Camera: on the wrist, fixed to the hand. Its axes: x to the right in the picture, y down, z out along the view.
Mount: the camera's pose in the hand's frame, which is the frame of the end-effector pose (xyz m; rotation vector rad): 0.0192 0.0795 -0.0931 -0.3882 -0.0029 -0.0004
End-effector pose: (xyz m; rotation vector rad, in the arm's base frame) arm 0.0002 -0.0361 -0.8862 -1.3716 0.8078 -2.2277
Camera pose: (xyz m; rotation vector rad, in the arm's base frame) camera -0.0890 -0.0829 -0.9584 -1.5394 1.2901 -2.1425
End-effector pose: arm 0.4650 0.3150 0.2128 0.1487 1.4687 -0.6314
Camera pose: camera 0.4211 0.4185 0.1606 -0.1544 1.5603 -0.3367
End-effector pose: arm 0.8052 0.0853 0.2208 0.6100 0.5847 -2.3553
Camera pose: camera 0.8702 0.0710 0.1163 0.4271 1.0077 -2.1581
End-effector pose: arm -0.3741 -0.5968 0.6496 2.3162 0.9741 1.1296
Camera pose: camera -0.4067 -0.6338 0.7633 2.0041 0.6812 1.1939
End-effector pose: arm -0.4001 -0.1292 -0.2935 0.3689 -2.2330 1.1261
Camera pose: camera -0.4177 -0.0066 -0.2891 0.2075 -2.3856 0.6669
